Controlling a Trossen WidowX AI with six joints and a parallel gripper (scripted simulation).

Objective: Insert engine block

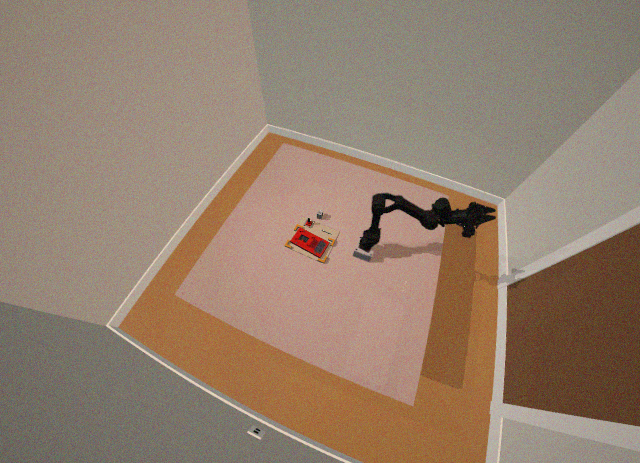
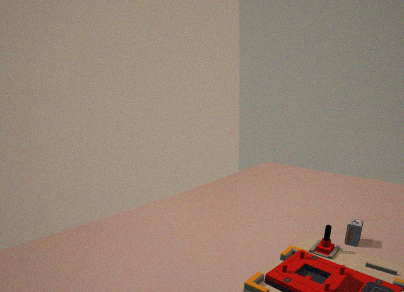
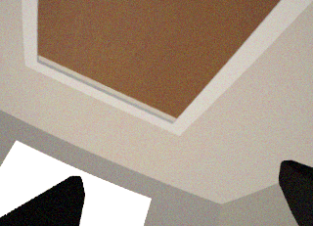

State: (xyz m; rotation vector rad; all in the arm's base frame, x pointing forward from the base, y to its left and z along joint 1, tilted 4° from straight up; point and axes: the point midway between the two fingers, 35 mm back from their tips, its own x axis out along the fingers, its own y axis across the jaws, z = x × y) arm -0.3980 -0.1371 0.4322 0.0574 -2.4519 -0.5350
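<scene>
My gripper tip is now 740 mm short of the grey engine block, 100 mm to the right of it and 520 mm above it. The rest, counted from my gripper tip: black upright peg: 760 mm ahead, 180 mm to the left, 510 mm below.
</scene>
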